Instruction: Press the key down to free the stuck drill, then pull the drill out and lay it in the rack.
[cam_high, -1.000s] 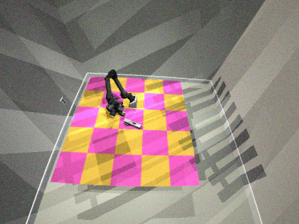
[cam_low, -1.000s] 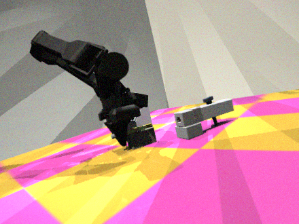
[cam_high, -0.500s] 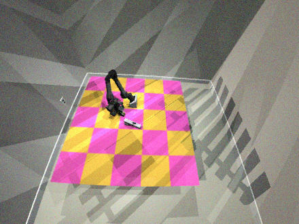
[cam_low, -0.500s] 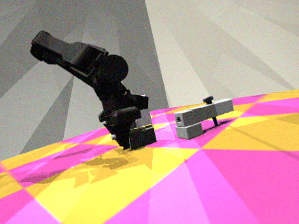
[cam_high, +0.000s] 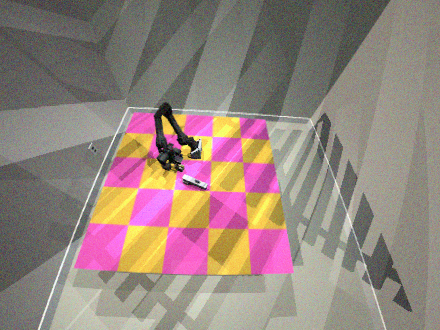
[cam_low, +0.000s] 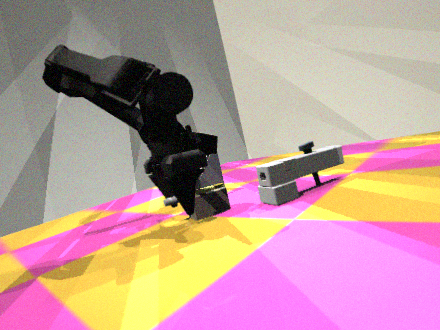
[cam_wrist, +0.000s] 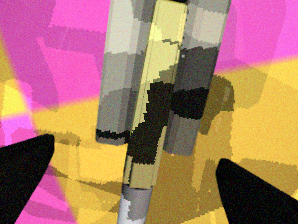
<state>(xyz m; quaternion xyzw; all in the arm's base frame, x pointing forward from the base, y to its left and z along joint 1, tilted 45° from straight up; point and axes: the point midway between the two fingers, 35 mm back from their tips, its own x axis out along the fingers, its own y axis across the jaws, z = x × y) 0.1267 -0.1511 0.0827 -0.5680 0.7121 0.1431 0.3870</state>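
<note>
Right now the drill is 30 mm to the left of my gripper tip, 20 mm above it and 10 mm ahead of it. From my gripper tip the other things lie so: dark key (190 mm to the left, 160 mm ahead, 30 mm above); housing block (170 mm to the left, 160 mm ahead, 20 mm above); grey-brown block (50 mm to the left, 20 mm ahead).
</note>
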